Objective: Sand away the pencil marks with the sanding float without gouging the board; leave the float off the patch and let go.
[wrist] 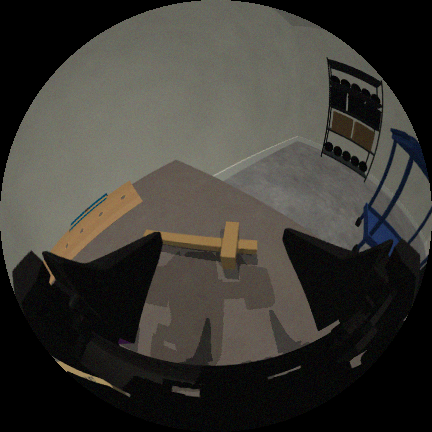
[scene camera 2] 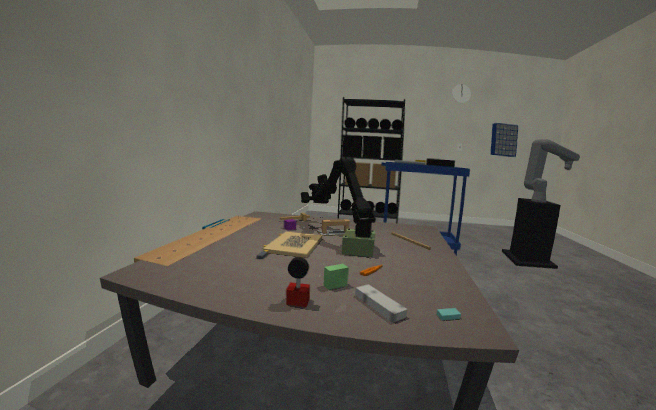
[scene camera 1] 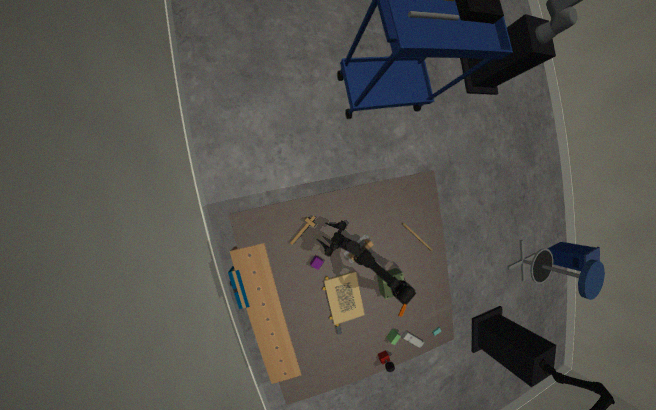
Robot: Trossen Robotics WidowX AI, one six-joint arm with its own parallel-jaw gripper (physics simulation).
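Places are measured from the arm's base along level axes (x down, y ahead, z right), in centimetres.
Where they show: gripper, between the fingertips: [wrist: 223, 236] [scene camera 2: 307, 201] [scene camera 1: 320, 231]; arm's base, origin of its link: [scene camera 2: 363, 235] [scene camera 1: 397, 287].
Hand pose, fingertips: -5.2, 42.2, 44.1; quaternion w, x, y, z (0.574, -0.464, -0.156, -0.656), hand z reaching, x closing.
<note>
Each offset is from my fingertips to the centre of the thing, as dx, dy, dz. "spot": to the spot under its first point.
The pale board {+17.4, -10.0, -46.2} [scene camera 1: 350, 318] [scene camera 2: 294, 251] lies flat on the table, with a dense dark patch of pencil marks {spot: +11.5, -10.3, -46.1} [scene camera 1: 345, 298] [scene camera 2: 297, 241] on top. The sanding float {+9.5, -22.8, -17.3} [scene camera 1: 369, 244] [scene camera 2: 335, 222] has a tan handle over a greyish plate. It stands off the board, beyond its far edge in scene camera 2; the arm covers its middle in scene camera 1. My gripper [scene camera 1: 322, 232] [scene camera 2: 305, 197] [wrist: 223, 236] is wide open and empty, raised above the table past the float, pointing towards a wooden mallet. A sliver of the board shows at lower left in the wrist view.
The wooden mallet {+11.2, +8.5, +0.2} [scene camera 1: 300, 231] [wrist: 230, 245] lies flat. A purple cube {+10.8, +3.6, -19.6} [scene camera 1: 317, 262] [scene camera 2: 290, 225] lies between mallet and board. A long drilled plank [scene camera 1: 267, 315] [scene camera 2: 200, 241] lies along one edge. A green box [scene camera 2: 358, 246], thin stick {+12.7, -64.1, -18.4} [scene camera 1: 417, 236] and green block {+9.9, -38.7, -81.6} [scene camera 2: 336, 277] are on the table.
</note>
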